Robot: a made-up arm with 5 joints. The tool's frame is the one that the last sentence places.
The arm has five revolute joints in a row. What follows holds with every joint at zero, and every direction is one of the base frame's.
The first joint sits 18 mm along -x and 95.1 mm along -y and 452.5 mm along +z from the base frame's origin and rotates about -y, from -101.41 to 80.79 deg.
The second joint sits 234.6 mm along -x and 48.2 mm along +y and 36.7 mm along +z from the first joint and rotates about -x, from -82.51 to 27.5 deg.
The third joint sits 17 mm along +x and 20.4 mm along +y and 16.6 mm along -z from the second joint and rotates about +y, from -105.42 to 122.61 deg.
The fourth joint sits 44.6 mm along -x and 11 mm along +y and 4.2 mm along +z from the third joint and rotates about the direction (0.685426, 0.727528, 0.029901), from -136.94 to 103.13 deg.
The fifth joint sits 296.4 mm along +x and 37 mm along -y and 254.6 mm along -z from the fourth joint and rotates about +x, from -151.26 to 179.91 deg.
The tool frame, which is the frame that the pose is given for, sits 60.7 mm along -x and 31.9 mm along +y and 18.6 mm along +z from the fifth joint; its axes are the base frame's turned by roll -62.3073, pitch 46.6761 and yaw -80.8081 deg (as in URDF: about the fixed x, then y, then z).
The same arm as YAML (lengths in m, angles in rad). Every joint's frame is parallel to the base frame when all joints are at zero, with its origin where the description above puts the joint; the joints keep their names.
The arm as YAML. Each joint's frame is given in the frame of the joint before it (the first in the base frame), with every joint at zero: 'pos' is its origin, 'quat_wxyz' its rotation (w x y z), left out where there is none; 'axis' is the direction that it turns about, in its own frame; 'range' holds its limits. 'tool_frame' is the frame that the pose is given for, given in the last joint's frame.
length_unit: m
angle_unit: rad
joints:
  - joint: joint 1
    pos: [-0.018, -0.0951, 0.4525]
    axis: "-y"
    range: [-1.7699, 1.4101]
  - joint: joint 2
    pos: [-0.2346, 0.0482, 0.0367]
    axis: "-x"
    range: [-1.4401, 0.48]
  - joint: joint 3
    pos: [0.017, 0.0204, -0.0166]
    axis: "+y"
    range: [-1.8399, 2.1399]
  - joint: joint 4
    pos: [-0.0446, 0.011, 0.0042]
    axis: [0.685426, 0.727528, 0.029901]
    range: [-2.3901, 1.8]
  - joint: joint 5
    pos: [0.2964, -0.037, -0.2546]
    axis: "+x"
    range: [-2.64, 3.14]
tool_frame:
  pos: [-0.0607, 0.0319, 0.0186]
  quat_wxyz: [0.731195, -0.141969, 0.566051, -0.353249]

